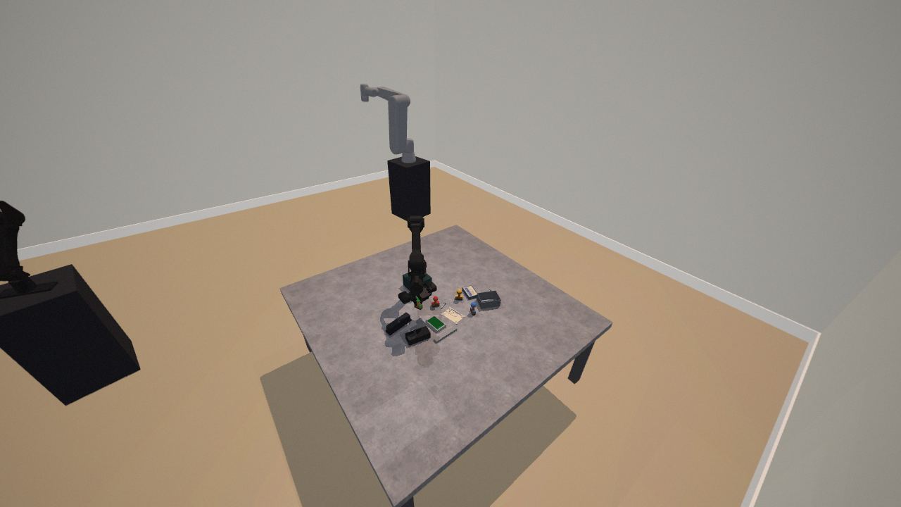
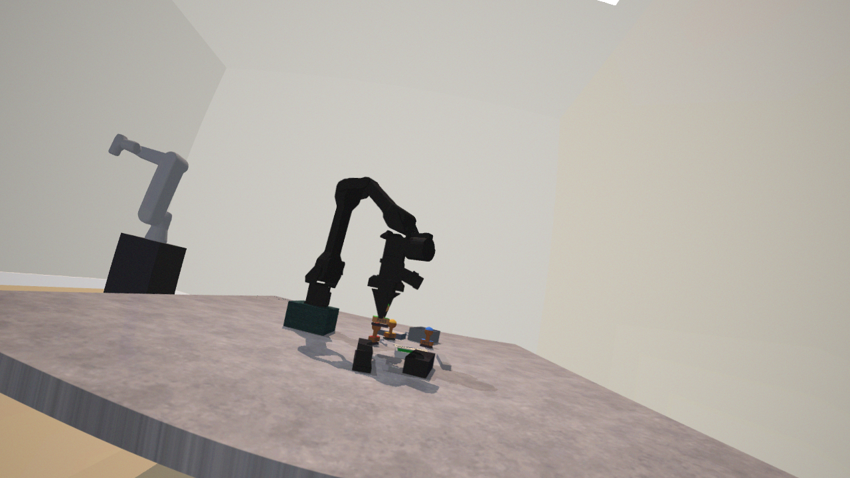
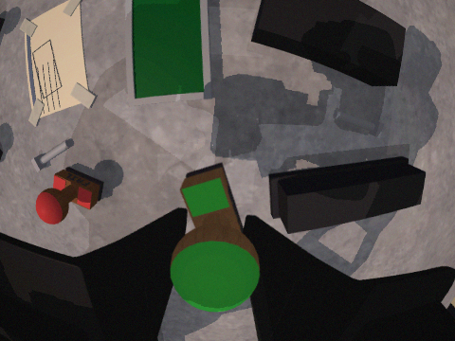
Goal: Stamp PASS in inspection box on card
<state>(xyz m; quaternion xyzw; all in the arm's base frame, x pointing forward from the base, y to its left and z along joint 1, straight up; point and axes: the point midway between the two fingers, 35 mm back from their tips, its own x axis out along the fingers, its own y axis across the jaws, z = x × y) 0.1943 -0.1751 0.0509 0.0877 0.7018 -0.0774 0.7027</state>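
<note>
Now: the green ink pad 10 cm ahead of my gripper tip, 3 cm to the left of it and 9 cm below it. The rest, counted from my gripper tip: green stamp: right at my gripper tip; then red stamp: 12 cm to the left, 7 cm below; then black block: 3 cm behind, 11 cm to the right, 8 cm below.
</note>
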